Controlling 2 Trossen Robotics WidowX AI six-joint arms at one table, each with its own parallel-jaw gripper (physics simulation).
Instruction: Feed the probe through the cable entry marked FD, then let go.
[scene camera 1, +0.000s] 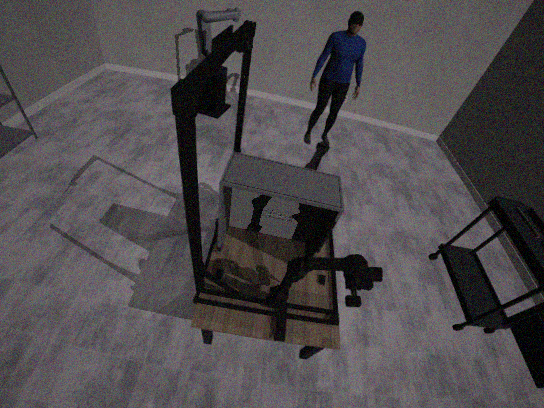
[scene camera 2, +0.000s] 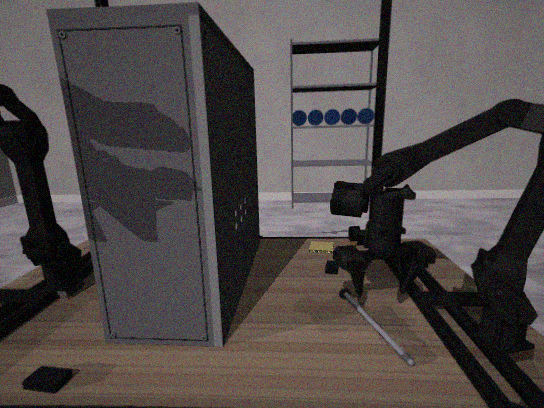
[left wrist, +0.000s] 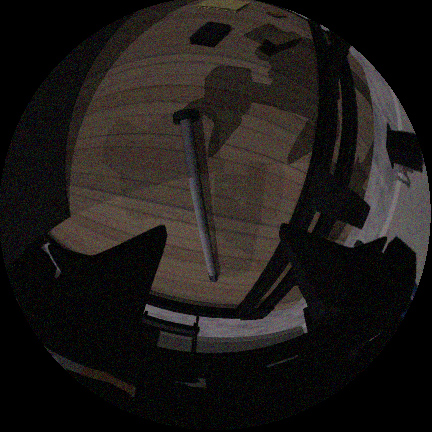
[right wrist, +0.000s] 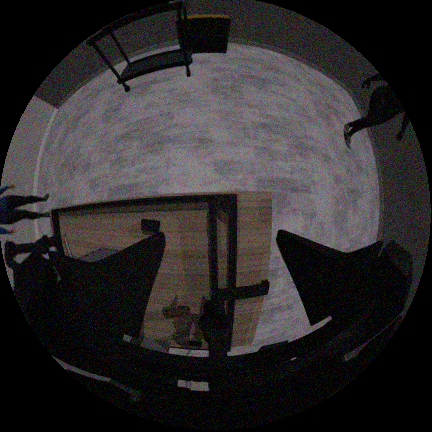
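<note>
The probe, a thin grey rod with a dark head, lies slanted on the table. My left gripper is open and empty, low over the probe, fingers pointing down. In the left wrist view the rod's plain end shows between the fingertips and its dark head beyond them. The large grey cabinet stands upright on the table; small light marks show on its dark side face in scene camera 2. The label FD cannot be read. My right gripper is open and empty, out past the table's edge.
A black block lies near the table's front in scene camera 2. Another black block and a yellow block lie beyond the probe's head. Dark rails run along the table's side. A tall black post rises beside the cabinet.
</note>
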